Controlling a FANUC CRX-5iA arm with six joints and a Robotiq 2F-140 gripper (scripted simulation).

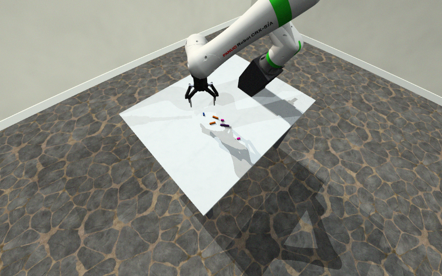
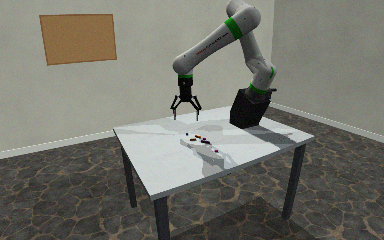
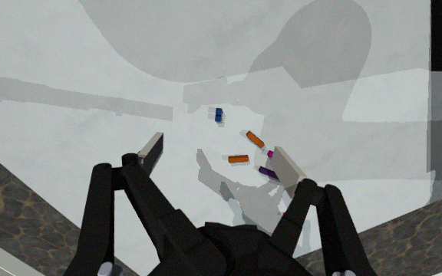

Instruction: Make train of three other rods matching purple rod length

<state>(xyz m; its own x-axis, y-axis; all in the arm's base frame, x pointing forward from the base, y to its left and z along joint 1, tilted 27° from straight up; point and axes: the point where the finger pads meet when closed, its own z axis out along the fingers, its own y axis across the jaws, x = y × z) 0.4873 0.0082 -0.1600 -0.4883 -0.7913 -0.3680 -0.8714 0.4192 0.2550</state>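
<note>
The purple rod lies 150 mm to the left of my hand, 120 mm below it and 70 mm behind it.
</note>
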